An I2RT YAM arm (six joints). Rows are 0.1 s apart.
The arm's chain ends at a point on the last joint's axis. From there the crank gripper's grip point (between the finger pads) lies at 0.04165 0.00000 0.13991 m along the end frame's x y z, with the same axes.
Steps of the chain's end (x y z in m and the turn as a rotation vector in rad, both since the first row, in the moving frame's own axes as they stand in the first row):
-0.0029 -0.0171 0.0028 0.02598 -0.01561 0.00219
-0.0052 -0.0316 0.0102 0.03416 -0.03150 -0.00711
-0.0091 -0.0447 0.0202 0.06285 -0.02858 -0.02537
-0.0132 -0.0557 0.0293 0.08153 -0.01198 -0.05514
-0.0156 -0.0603 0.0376 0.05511 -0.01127 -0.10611
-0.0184 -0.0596 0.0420 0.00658 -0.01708 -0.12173
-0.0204 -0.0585 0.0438 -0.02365 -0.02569 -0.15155
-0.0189 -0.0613 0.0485 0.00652 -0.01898 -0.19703
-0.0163 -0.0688 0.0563 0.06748 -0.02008 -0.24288
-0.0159 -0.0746 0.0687 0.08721 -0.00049 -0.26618
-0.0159 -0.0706 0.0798 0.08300 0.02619 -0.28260
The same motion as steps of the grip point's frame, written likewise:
-0.0051 -0.0207 0.0034 0.02598 -0.01561 0.00219
-0.0096 -0.0367 0.0114 0.03416 -0.03150 -0.00711
-0.0132 -0.0545 0.0210 0.06285 -0.02858 -0.02537
-0.0153 -0.0694 0.0292 0.08153 -0.01198 -0.05514
-0.0178 -0.0723 0.0377 0.05511 -0.01127 -0.10611
-0.0212 -0.0654 0.0427 0.00658 -0.01708 -0.12173
-0.0242 -0.0612 0.0449 -0.02365 -0.02569 -0.15155
-0.0224 -0.0701 0.0492 0.00652 -0.01898 -0.19703
-0.0215 -0.0878 0.0564 0.06748 -0.02008 -0.24288
-0.0190 -0.0976 0.0677 0.08721 -0.00049 -0.26618
-0.0156 -0.0941 0.0777 0.08300 0.02619 -0.28260

